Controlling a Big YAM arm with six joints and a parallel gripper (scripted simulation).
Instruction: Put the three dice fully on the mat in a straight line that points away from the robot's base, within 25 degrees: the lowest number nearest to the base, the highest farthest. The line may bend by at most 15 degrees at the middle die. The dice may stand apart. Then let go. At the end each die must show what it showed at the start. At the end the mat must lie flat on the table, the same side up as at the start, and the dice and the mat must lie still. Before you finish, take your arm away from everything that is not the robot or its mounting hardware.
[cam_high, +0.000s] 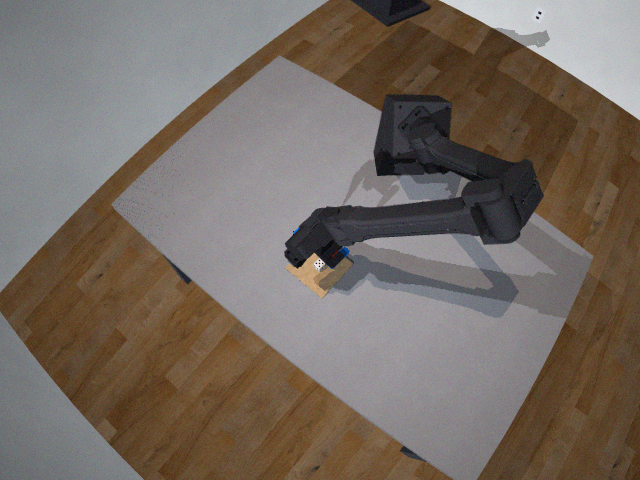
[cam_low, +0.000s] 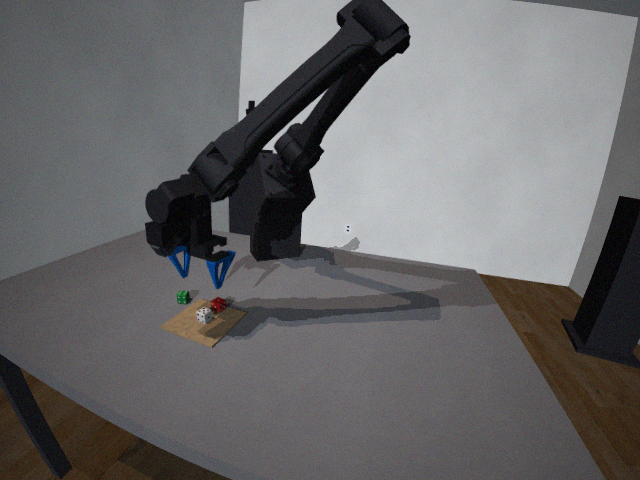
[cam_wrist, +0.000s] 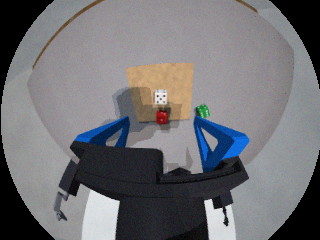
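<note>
Right now my hand is 11 cm to the left of the green die, 9 cm above it and 2 cm past it. The rest, counted from my hand: tan mat (10 cm below); red die (9 cm below, 5 cm behind, 1 cm to the right); white die (9 cm below).
</note>
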